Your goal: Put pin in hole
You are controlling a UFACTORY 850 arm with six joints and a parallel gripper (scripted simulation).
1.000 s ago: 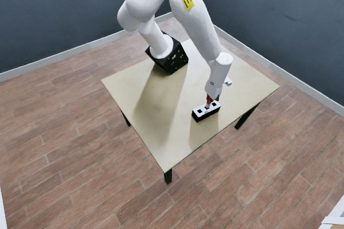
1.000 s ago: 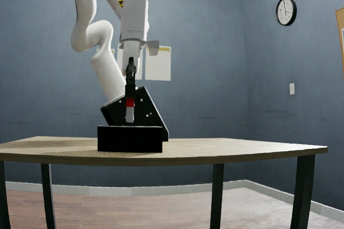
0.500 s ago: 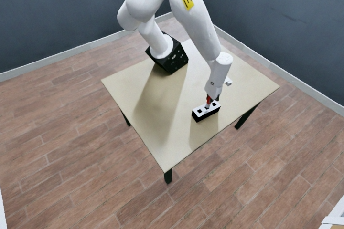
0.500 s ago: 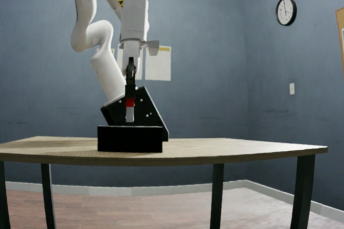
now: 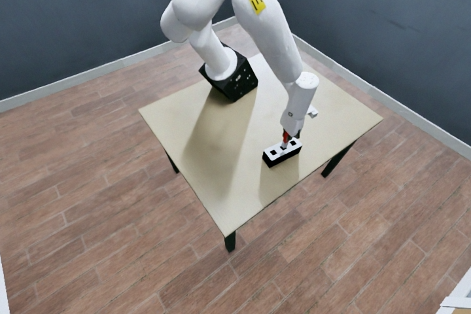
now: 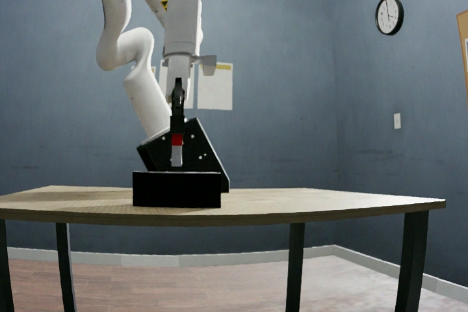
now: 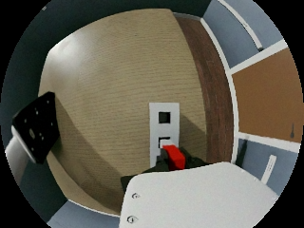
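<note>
The pin is 10 mm below my hand. Round my hand: black block 140 mm below.
</note>
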